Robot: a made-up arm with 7 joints. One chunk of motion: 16 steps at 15 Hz.
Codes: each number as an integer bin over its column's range. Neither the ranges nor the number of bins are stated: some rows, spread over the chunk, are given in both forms.
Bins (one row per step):
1: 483 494 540 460 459 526 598
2: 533 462 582 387 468 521 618
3: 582 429 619 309 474 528 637
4: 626 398 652 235 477 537 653
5: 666 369 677 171 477 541 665
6: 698 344 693 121 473 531 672
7: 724 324 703 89 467 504 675
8: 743 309 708 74 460 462 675
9: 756 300 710 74 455 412 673
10: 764 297 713 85 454 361 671
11: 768 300 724 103 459 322 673
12: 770 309 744 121 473 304 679
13: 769 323 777 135 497 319 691
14: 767 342 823 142 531 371 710
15: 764 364 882 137 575 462 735
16: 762 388 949 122 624 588 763
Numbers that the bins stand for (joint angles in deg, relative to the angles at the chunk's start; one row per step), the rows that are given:
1: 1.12 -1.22 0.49 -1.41 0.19 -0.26 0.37
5: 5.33 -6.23 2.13 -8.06 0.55 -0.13 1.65
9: 7.41 -8.99 2.53 -10.30 0.11 -1.29 1.80
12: 7.73 -8.63 2.94 -9.21 0.47 -2.26 1.91
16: 7.54 -5.46 5.40 -9.19 3.49 0.30 3.51
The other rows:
2: 2.27 -2.50 0.99 -3.09 0.37 -0.31 0.75
3: 3.40 -3.82 1.44 -4.89 0.49 -0.24 1.12
4: 4.41 -5.06 1.83 -6.59 0.55 -0.16 1.42
6: 6.07 -7.23 2.32 -9.21 0.47 -0.22 1.78
7: 6.67 -8.03 2.44 -9.95 0.35 -0.46 1.84
8: 7.11 -8.63 2.50 -10.30 0.21 -0.84 1.84
10: 7.59 -9.11 2.56 -10.04 0.09 -1.75 1.76
11: 7.68 -8.99 2.70 -9.63 0.19 -2.10 1.80
13: 7.70 -8.07 3.33 -8.89 0.95 -2.13 2.14
14: 7.66 -7.31 3.89 -8.73 1.63 -1.66 2.50
15: 7.59 -6.43 4.59 -8.85 2.51 -0.84 2.98

